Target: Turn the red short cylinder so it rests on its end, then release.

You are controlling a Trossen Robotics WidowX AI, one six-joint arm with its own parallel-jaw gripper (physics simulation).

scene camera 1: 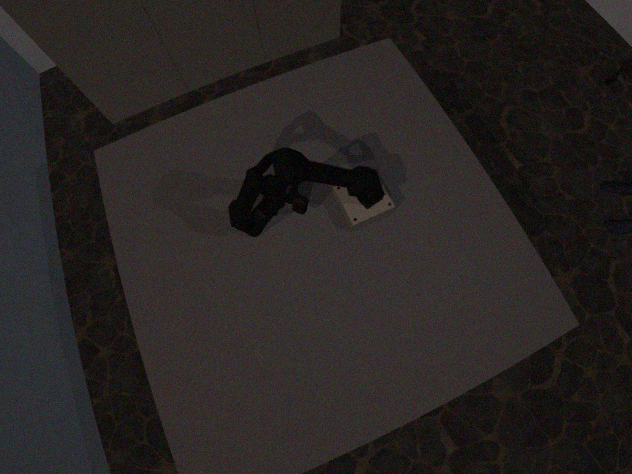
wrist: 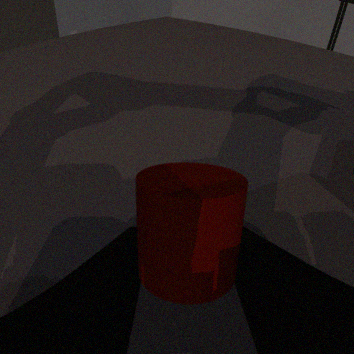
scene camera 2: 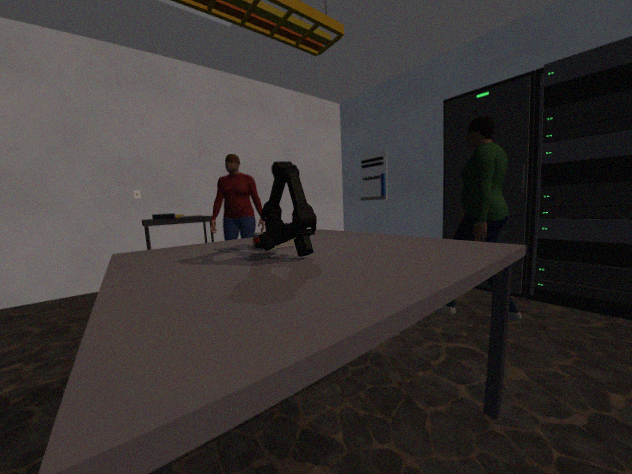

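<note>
The red short cylinder point(scene camera 2: 257, 239) point(wrist: 191, 235) is held between the two black fingers of my gripper point(scene camera 2: 261, 241) point(wrist: 185, 236), which is shut on it. In the wrist view the cylinder looks close to upright, with one round end facing up and its side towards the camera. In scene camera 2 the gripper points left and slightly down, low over the tabletop. I cannot tell whether the cylinder's lower end touches the table. In scene camera 1 the arm hides the fingertips and the cylinder, and the picture is dark.
The arm's pale base plate point(scene camera 1: 356, 211) stands on the grey table point(scene camera 1: 316, 331) point(scene camera 2: 255, 326), close to the folded arm. Dark arm shadows lie across the tabletop. Beyond the table are a red-shirted person point(scene camera 2: 238, 193), a green-shirted person point(scene camera 2: 492, 183) and a small side table point(scene camera 2: 178, 220).
</note>
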